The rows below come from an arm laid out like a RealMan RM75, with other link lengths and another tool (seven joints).
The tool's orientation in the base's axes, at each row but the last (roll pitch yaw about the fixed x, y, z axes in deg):
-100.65, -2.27, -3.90
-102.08, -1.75, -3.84
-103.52, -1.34, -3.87
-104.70, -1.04, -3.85
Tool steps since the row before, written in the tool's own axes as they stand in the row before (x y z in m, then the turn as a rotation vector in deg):
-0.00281, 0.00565, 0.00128, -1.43, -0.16, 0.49
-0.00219, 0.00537, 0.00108, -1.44, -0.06, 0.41
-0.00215, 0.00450, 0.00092, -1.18, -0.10, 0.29
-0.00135, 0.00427, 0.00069, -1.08, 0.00, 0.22
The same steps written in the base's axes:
-0.00256, 0.00039, -0.00590, -1.39, 0.61, 0.01
-0.00202, 0.00007, -0.00554, -1.41, 0.51, -0.07
-0.00205, -0.00002, -0.00464, -1.16, 0.38, 0.00
-0.00130, -0.00033, -0.00433, -1.06, 0.28, -0.08

